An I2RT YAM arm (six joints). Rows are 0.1 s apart.
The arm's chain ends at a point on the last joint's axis. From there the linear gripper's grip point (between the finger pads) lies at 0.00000 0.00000 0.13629 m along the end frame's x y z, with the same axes.
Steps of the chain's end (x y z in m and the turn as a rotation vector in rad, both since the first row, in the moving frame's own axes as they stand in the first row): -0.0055 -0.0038 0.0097 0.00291 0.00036 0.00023; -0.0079 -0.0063 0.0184 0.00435 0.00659 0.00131; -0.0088 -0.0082 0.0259 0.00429 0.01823 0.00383; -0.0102 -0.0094 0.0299 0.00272 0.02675 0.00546; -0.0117 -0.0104 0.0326 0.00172 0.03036 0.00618; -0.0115 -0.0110 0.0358 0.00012 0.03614 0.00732
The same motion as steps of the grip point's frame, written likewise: -0.0055 -0.0042 0.0097 0.00291 0.00036 0.00023; -0.0070 -0.0069 0.0184 0.00435 0.00659 0.00131; -0.0063 -0.0088 0.0259 0.00429 0.01823 0.00383; -0.0066 -0.0098 0.0299 0.00272 0.02675 0.00546; -0.0076 -0.0106 0.0325 0.00172 0.03036 0.00618; -0.0066 -0.0110 0.0357 0.00012 0.03614 0.00732
